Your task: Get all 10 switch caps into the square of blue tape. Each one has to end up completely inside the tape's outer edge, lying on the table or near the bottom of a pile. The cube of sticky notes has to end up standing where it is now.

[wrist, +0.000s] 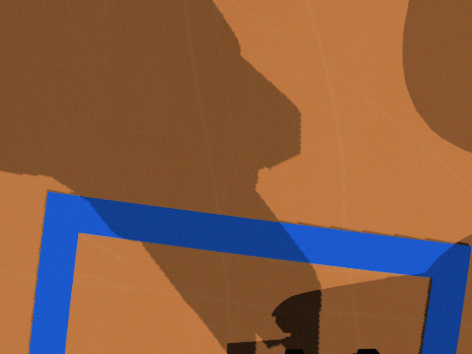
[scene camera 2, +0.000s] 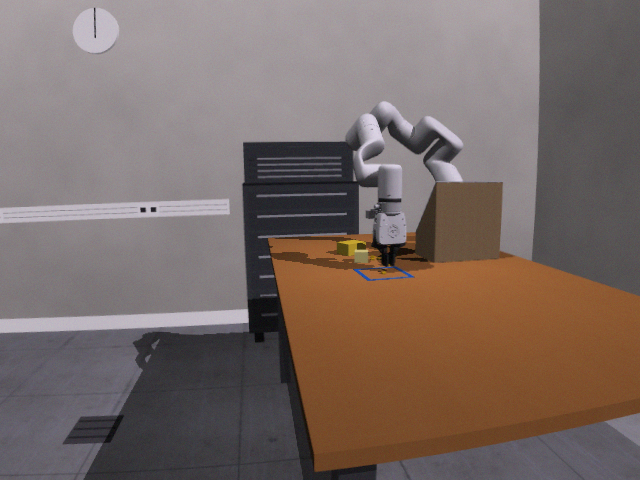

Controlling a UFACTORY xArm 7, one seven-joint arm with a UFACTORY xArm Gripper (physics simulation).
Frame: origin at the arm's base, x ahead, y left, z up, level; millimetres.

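Seen in the pictures: gripper, fingertip midpoint: (scene camera 2: pixel 388 265); arm's base at its link origin: (scene camera 2: pixel 460 204).
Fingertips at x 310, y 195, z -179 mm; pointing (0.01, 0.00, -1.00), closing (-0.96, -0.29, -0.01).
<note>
Offsets run from my fingertips to a thing's top centre. "spot": to the spot under its first point.
The blue tape square @(spot: 91 mm ahead, 40 mm left, 17 mm down) (scene camera 2: pixel 361 274) (wrist: pixel 190 225) lies on the table; its far side and parts of two others show in the wrist view. A small yellow switch cap @(21 mm ahead, 35 mm left, 12 mm down) (scene camera 2: pixel 383 271) lies inside the tape in the scene view. More yellow caps @(15 mm ahead, 210 mm right, 12 mm down) (scene camera 2: pixel 374 257) lie behind the tape, too small to count. The pale yellow cube of sticky notes @(66 mm ahead, 152 mm right, 21 mm up) (scene camera 2: pixel 360 256) stands left of them. My gripper (scene camera 2: pixel 388 265) (wrist: pixel 331 351) points down low over the back part of the tape square. It is shut on a switch cap, which is hidden in both views.
A larger yellow block @(85 mm ahead, 303 mm right, 28 mm up) (scene camera 2: pixel 348 248) stands behind the sticky notes. A tall brown box (scene camera 2: pixel 467 222) stands on the table to the right of the gripper. The table's left edge runs near the yellow block. A dark drawer cabinet (scene camera 2: pixel 301 204) stands behind the table.
</note>
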